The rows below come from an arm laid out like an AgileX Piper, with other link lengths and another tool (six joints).
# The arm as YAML. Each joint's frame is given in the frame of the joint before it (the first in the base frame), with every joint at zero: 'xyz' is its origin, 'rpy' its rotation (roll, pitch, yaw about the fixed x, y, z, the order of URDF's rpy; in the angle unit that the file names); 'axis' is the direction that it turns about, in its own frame. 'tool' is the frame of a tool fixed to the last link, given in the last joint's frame.
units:
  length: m
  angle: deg
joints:
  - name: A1
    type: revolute
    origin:
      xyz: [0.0, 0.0, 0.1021]
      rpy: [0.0, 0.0, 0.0]
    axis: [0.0, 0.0, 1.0]
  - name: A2
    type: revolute
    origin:
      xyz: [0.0, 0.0, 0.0]
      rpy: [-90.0, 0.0, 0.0]
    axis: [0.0, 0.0, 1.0]
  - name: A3
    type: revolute
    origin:
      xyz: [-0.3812, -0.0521, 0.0]
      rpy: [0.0, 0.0, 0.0]
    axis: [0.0, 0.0, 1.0]
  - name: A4
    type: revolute
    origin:
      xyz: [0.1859, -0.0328, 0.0]
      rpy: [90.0, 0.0, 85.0]
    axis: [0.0, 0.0, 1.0]
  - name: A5
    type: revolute
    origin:
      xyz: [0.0, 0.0, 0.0]
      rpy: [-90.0, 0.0, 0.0]
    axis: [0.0, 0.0, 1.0]
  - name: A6
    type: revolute
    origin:
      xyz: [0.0, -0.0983, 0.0]
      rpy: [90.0, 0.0, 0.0]
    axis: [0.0, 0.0, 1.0]
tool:
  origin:
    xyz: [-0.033, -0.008, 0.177]
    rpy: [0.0, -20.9, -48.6]
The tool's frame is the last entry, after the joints.
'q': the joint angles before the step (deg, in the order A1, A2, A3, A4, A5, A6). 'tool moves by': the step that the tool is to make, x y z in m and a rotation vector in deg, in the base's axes. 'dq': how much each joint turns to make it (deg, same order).
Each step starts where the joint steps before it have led.
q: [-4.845, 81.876, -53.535, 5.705, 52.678, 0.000]
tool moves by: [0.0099, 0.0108, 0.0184, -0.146, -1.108, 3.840]
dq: [1.602, 0.055, -5.244, 0.303, 4.264, -2.010]
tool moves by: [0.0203, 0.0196, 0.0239, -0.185, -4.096, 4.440]
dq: [3.681, -0.007, -4.908, 0.109, 0.886, -0.734]
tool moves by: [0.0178, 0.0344, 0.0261, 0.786, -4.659, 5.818]
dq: [5.504, 0.001, -4.641, 0.716, -0.007, -0.489]
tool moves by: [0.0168, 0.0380, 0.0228, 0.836, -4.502, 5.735]
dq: [5.868, 0.826, -4.097, 0.175, -1.308, -0.053]
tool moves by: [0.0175, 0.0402, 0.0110, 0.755, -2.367, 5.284]
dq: [5.352, 2.870, -4.237, 0.200, -1.111, -0.100]
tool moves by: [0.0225, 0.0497, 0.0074, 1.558, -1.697, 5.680]
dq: [4.732, 4.835, -6.028, 1.627, -0.777, -1.366]
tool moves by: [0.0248, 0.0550, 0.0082, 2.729, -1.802, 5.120]
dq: [3.861, 5.789, -7.620, 2.775, -0.671, -1.797]
